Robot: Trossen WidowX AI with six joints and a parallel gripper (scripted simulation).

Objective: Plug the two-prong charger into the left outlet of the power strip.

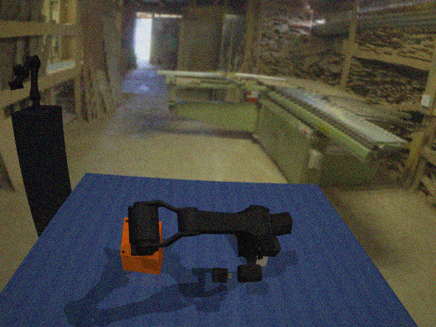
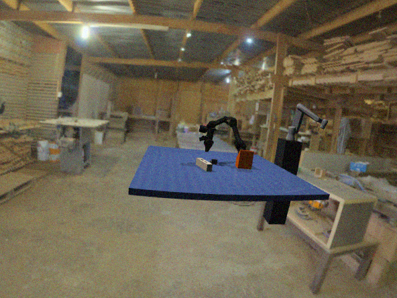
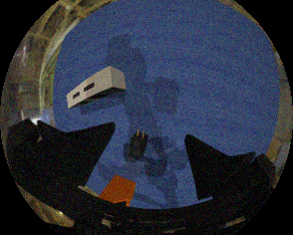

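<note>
The black two-prong charger is 60 mm behind my gripper tip, 30 mm to the left of it and 70 mm below it.
</note>
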